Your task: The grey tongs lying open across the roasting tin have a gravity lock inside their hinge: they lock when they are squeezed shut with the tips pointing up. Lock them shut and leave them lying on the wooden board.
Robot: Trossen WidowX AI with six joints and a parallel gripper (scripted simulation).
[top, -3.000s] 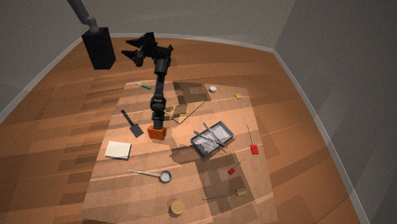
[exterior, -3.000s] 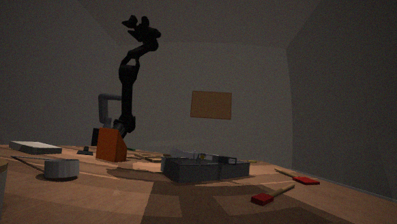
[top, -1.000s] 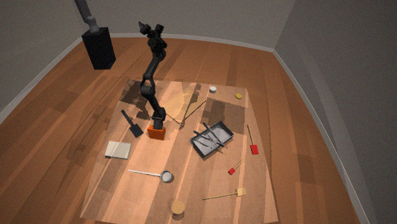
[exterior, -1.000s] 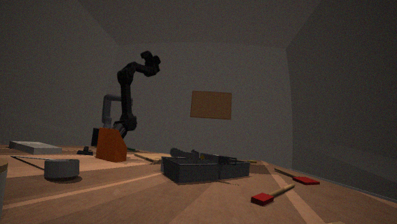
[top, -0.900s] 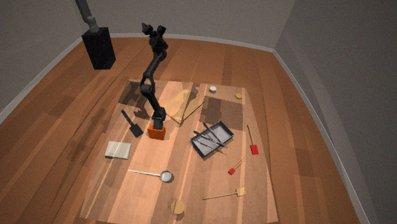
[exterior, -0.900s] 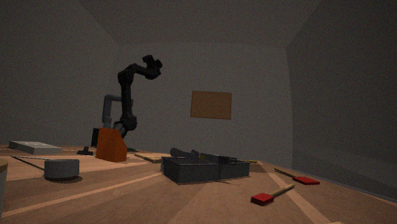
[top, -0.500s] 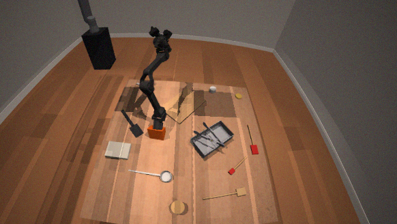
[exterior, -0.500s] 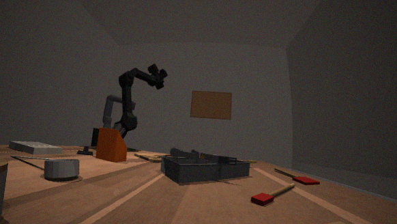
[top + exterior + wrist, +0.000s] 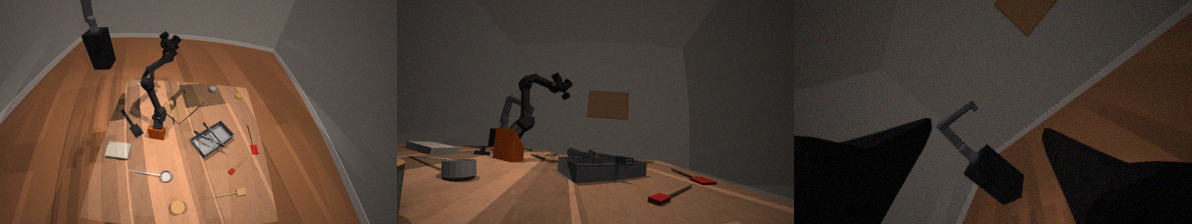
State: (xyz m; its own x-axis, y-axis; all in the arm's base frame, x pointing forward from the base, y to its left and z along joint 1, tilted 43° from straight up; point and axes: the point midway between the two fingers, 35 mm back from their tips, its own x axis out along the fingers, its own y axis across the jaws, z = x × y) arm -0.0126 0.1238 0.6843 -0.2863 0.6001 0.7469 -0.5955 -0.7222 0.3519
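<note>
The grey roasting tin lies 390 mm ahead of my gripper tip, 610 mm to the right of it and 500 mm below it. The rest, counted from my gripper tip: green tool (260 mm behind, 20 mm to the right, 520 mm below); black spatula (270 mm behind, 490 mm to the right, 530 mm below); wooden board (160 mm ahead, 260 mm to the right, 520 mm below).
</note>
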